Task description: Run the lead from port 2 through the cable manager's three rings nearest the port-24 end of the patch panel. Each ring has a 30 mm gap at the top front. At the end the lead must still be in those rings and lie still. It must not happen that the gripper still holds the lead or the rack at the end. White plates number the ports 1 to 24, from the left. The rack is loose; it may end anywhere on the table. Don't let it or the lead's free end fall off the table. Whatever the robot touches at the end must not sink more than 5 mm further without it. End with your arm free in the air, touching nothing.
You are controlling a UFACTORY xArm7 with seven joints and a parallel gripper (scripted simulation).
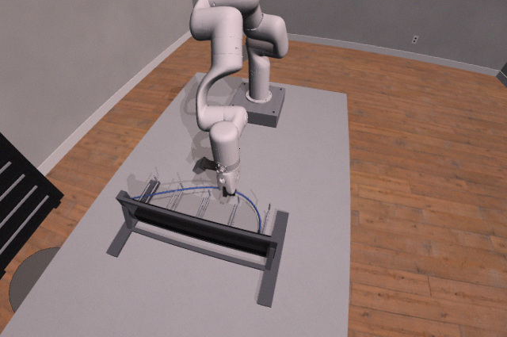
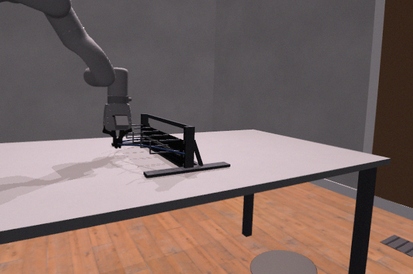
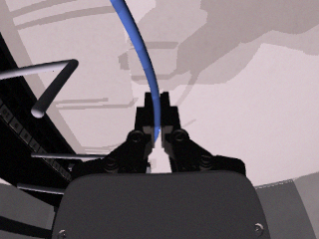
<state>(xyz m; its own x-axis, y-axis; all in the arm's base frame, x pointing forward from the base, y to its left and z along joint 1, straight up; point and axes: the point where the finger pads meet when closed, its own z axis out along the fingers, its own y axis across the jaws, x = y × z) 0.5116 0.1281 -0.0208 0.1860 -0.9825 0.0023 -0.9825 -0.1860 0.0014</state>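
The rack is 17 cm ahead of my hand, 3 cm to the right of it and 2 cm above it.
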